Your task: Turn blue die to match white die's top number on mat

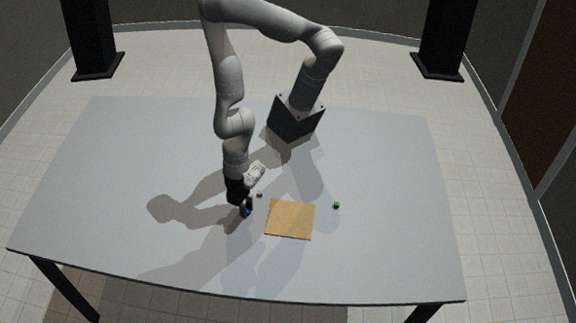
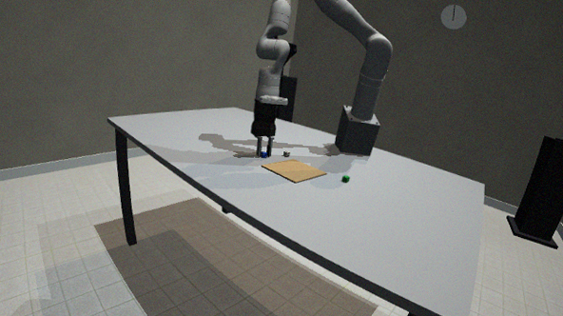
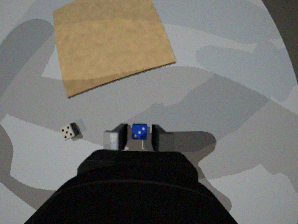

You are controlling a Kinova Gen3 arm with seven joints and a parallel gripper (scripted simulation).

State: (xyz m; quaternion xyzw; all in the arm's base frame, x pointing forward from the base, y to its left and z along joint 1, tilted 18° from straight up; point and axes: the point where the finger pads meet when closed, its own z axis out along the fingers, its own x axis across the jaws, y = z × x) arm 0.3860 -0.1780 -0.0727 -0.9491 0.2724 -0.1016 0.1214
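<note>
My hand is 1 cm above the blue die. Round my hand: white die: 7 cm behind, 4 cm to the left, 1 cm below; then green die: 2 cm behind, 28 cm to the left, 1 cm below; then tan mat: 2 cm ahead, 14 cm to the left, 2 cm below.
</note>
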